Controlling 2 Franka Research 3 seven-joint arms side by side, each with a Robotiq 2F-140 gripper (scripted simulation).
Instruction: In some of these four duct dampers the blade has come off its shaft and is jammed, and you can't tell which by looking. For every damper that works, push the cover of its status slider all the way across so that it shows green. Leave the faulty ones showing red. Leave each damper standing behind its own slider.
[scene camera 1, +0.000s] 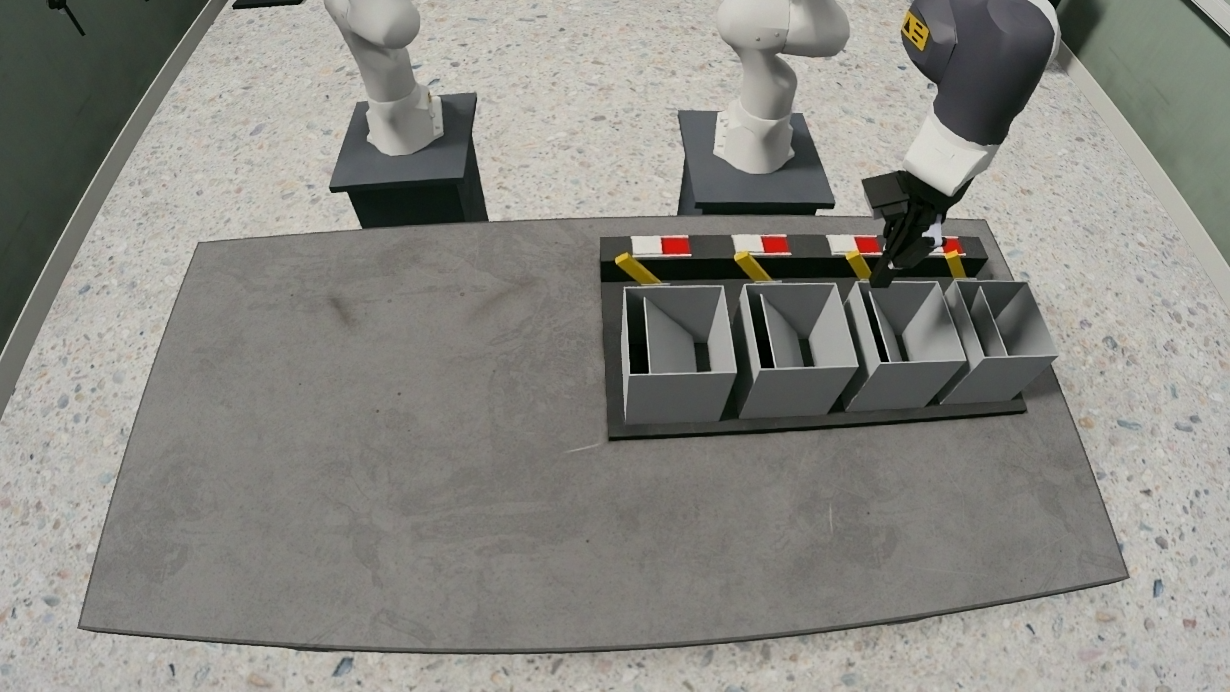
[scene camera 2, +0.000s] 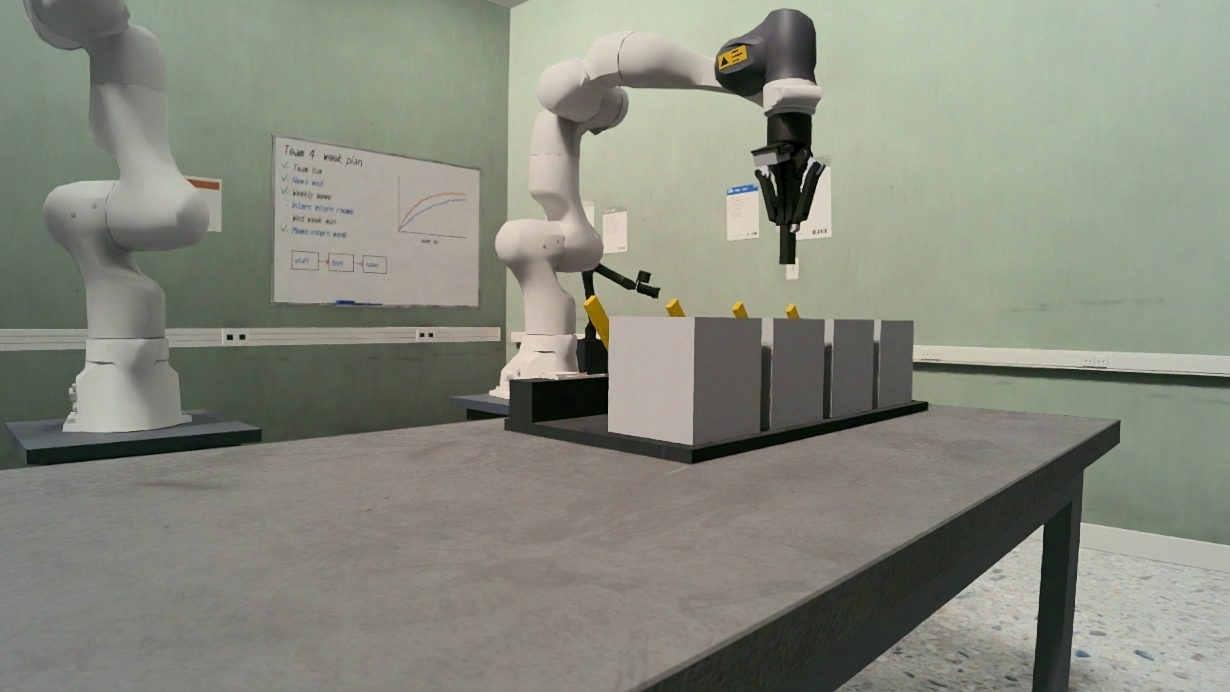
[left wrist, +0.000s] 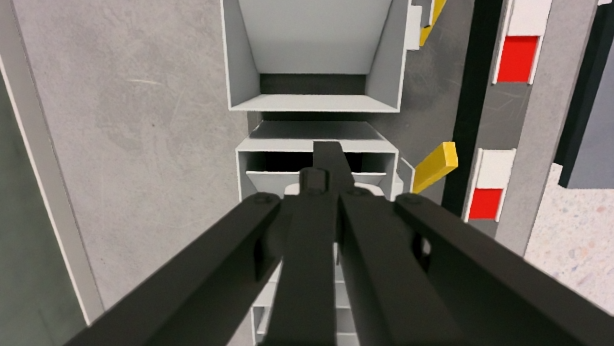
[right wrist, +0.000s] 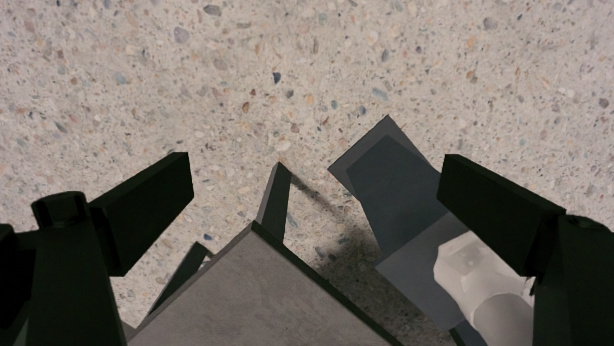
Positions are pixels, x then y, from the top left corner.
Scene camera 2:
left gripper: 787, 264
damper: 691, 380
damper: 893, 339
damper: 792, 361
damper: 849, 344
